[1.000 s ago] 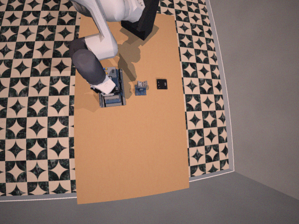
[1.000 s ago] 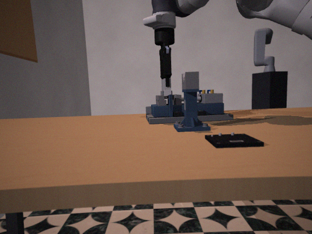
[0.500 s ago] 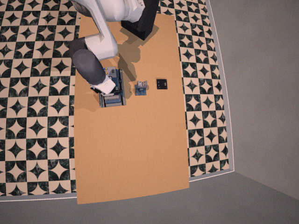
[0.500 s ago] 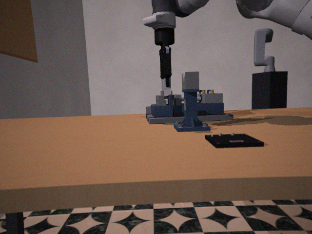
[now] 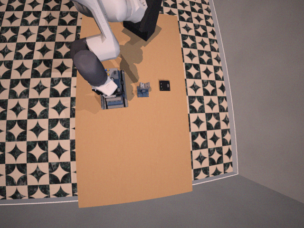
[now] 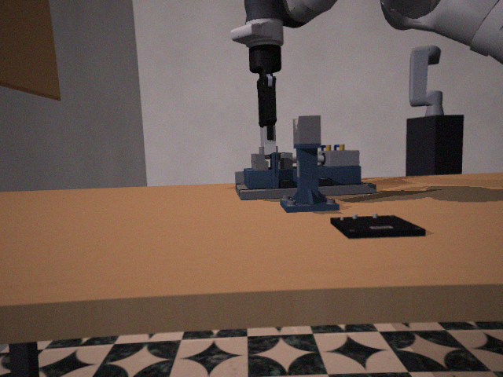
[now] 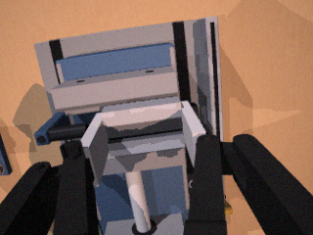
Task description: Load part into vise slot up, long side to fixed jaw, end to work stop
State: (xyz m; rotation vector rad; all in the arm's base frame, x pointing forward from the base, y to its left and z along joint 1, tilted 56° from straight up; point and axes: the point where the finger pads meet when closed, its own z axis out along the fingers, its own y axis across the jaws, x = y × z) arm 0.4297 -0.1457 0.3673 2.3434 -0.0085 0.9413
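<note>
The part lies 20 mm below my hand. From my hand the other things lie so: fixed jaw 30 mm ahead, 10 mm to the left, 50 mm below; work stop 20 mm ahead, 60 mm to the left, 30 mm below; air cylinder rod 80 mm behind, 40 mm to the left, 50 mm below.
</note>
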